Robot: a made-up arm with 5 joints.
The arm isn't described. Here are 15 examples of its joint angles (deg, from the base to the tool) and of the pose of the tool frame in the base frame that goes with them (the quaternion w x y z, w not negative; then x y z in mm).
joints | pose
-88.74 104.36 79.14 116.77 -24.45 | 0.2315 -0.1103 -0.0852 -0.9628 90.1 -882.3 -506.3
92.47 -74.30 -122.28 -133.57 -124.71 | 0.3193 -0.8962 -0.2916 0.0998 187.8 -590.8 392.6
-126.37 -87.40 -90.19 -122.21 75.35 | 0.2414 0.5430 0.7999 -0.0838 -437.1 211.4 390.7
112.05 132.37 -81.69 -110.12 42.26 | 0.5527 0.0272 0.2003 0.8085 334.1 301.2 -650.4
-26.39 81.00 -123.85 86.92 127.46 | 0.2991 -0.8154 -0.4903 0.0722 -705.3 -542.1 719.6
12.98 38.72 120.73 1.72 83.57 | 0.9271 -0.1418 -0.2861 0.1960 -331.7 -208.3 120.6
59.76 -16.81 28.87 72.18 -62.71 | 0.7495 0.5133 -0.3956 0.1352 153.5 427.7 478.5
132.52 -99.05 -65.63 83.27 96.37 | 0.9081 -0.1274 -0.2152 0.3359 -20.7 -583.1 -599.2
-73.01 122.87 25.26 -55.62 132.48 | 0.1281 0.8724 -0.2000 -0.4271 103.8 -437.8 55.8
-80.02 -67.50 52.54 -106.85 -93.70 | 0.5833 0.4489 -0.0552 -0.6747 388.5 546.4 -77.9
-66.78 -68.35 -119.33 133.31 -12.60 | 0.8170 0.4179 -0.3964 -0.0282 283.5 783.3 -136.9
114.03 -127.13 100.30 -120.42 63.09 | 0.6861 0.0799 -0.0508 -0.7213 -93.7 99.3 -858.4
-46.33 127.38 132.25 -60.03 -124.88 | 0.1885 0.9461 -0.1060 0.2410 -643.4 -338.5 142.6
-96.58 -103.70 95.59 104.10 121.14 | 0.2282 0.8705 -0.4270 0.0887 55.5 749.7 78.0
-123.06 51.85 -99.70 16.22 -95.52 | 0.4307 0.4903 -0.2670 0.7091 26.7 -146.8 322.3
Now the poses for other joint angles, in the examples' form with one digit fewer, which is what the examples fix.
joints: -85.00 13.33 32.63 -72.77 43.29
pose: 0.643 -0.028 -0.644 0.414 409 -204 340
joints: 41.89 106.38 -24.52 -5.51 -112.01
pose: 0.580 -0.723 -0.313 0.206 -231 253 66
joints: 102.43 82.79 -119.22 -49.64 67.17
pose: 0.672 -0.332 0.139 0.647 372 260 89
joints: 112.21 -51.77 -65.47 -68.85 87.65
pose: 0.275 0.485 -0.697 0.450 121 158 347
